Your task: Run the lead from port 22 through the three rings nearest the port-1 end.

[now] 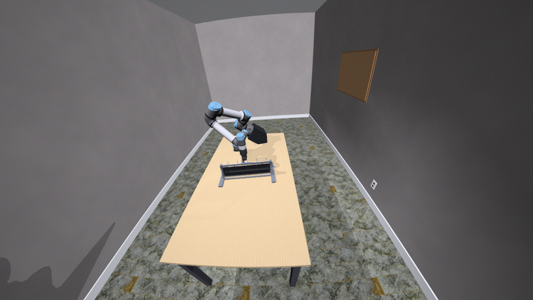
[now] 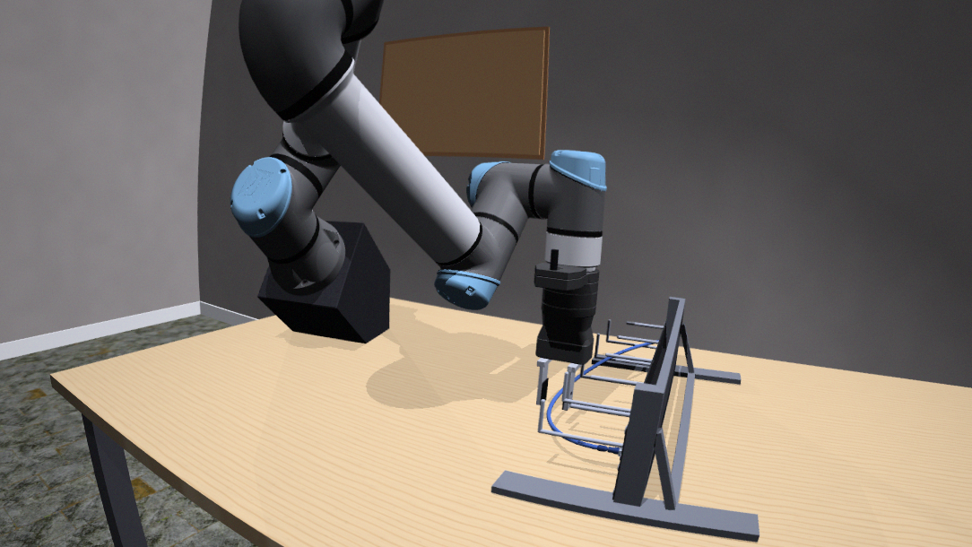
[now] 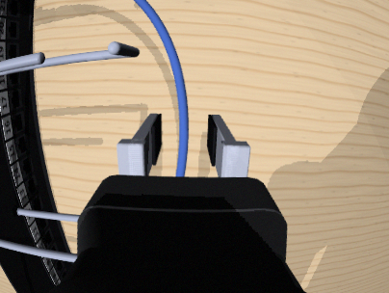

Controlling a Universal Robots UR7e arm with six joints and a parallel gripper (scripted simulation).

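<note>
Now: the grey rack 14 cm ahead of my hand, 6 cm to the left of it and 2 cm above it.
</note>
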